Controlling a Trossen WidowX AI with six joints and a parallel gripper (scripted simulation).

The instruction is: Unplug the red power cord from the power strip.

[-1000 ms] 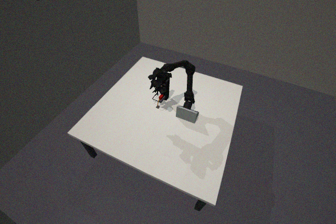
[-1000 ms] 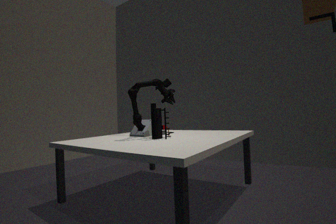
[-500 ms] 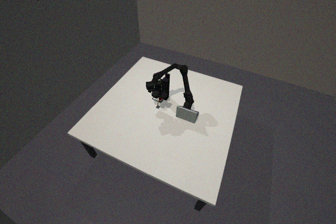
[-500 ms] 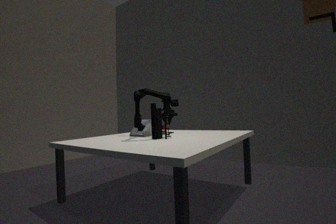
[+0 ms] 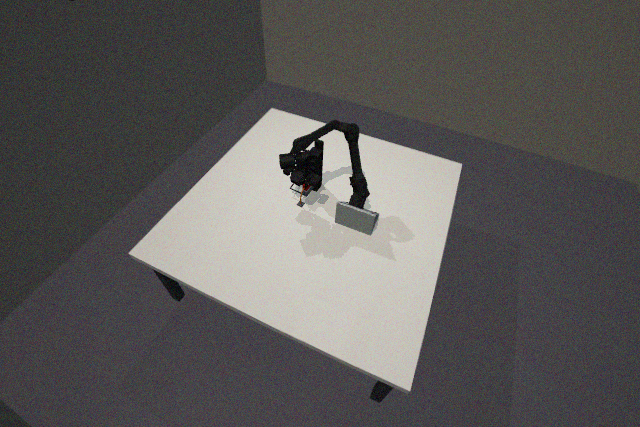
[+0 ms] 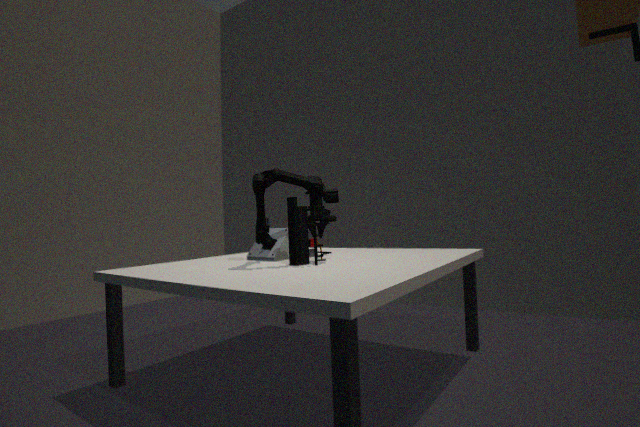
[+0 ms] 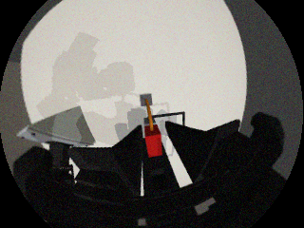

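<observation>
The red plug is 60 mm to the right of my gripper tip and 10 mm below it.
</observation>
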